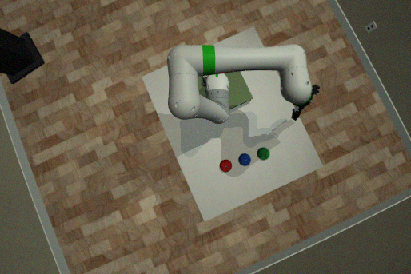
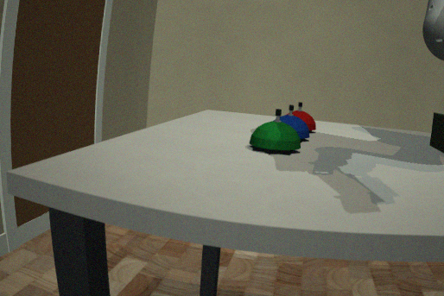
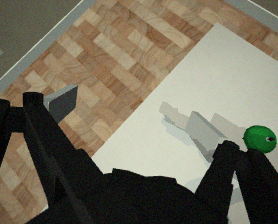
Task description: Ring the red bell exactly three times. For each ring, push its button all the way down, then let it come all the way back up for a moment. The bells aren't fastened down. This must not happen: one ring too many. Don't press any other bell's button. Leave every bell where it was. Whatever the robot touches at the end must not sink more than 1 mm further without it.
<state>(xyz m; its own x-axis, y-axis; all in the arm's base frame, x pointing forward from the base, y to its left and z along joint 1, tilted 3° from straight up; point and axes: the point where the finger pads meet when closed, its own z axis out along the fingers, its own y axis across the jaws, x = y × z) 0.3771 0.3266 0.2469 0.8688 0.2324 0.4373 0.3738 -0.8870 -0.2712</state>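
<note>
The red bell is 55 cm to the right of my hand, 30 cm below it and 9 cm ahead of it. The rest, counted from my hand: blue bell (42 cm to the right, 30 cm below, 13 cm ahead); green bell (30 cm below, 29 cm to the right, 16 cm ahead).
</note>
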